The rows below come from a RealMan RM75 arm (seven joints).
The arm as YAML. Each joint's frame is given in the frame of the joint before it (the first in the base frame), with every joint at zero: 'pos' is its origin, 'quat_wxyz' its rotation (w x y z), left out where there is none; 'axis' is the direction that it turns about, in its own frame. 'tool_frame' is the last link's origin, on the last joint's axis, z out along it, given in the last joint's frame.
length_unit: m
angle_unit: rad
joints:
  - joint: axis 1
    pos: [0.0, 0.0, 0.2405]
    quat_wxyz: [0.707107, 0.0, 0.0, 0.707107]
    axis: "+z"
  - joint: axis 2
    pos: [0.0, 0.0, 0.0]
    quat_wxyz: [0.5, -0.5, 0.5, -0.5]
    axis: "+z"
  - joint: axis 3
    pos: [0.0, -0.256, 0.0]
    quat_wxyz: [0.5, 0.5, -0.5, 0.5]
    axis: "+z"
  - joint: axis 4
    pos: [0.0, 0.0, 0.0]
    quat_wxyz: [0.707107, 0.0, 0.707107, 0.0]
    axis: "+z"
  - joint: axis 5
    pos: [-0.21, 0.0, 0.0]
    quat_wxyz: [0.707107, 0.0, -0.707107, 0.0]
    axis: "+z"
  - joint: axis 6
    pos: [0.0, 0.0, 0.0]
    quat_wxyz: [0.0, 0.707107, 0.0, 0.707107]
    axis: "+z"
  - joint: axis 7
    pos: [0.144, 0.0, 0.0]
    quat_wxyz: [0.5, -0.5, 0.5, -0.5]
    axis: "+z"
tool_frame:
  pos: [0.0, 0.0, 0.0]
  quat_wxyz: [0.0, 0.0, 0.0, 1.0]
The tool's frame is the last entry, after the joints.
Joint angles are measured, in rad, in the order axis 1, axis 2, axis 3, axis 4, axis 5, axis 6, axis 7. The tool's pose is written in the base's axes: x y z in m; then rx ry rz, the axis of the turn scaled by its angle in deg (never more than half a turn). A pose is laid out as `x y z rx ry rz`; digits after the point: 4 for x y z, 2 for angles.
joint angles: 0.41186 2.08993 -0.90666 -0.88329 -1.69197 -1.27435 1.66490
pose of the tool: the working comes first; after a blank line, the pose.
Where each joint sits with the arm in this pose, in the base's axes (m; each line is computed from the numbers above, not from the rounded line before):
axis 1: 0.0000 0.0000 0.2405
axis 2: 0.0000 0.0000 0.2405
axis 3: 0.2037 0.0890 0.1135
axis 4: 0.2037 0.0890 0.1135
axis 5: 0.3040 0.2723 0.1342
axis 6: 0.3040 0.2723 0.1342
axis 7: 0.2521 0.3604 0.0329
the tool: 0.2521 0.3604 0.0329

0.2521 0.3604 0.0329 -136.10 47.19 45.77
